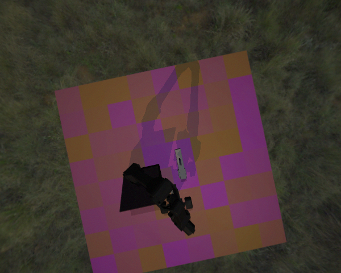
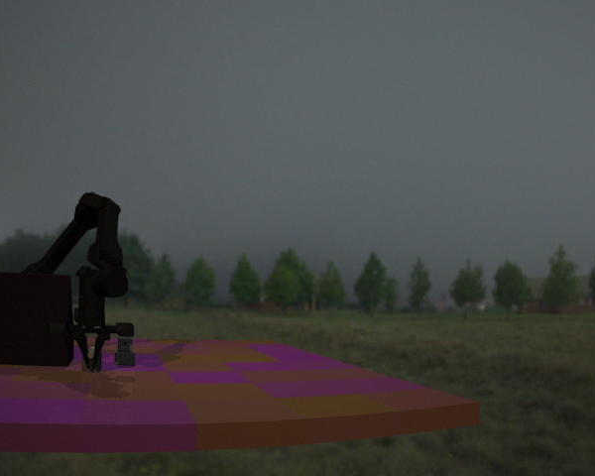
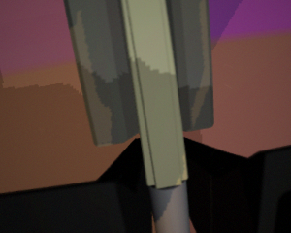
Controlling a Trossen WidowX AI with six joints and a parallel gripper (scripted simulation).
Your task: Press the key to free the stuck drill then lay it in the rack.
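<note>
The drill lies 40 mm to the left of my gripper tip and 30 mm above it. Round my gripper tip: thin dark key (70 mm ahead, 240 mm to the left, 40 mm above); then grey block (70 mm ahead, 220 mm to the left, 30 mm above); then grey rack (50 mm to the left, 10 mm above).
</note>
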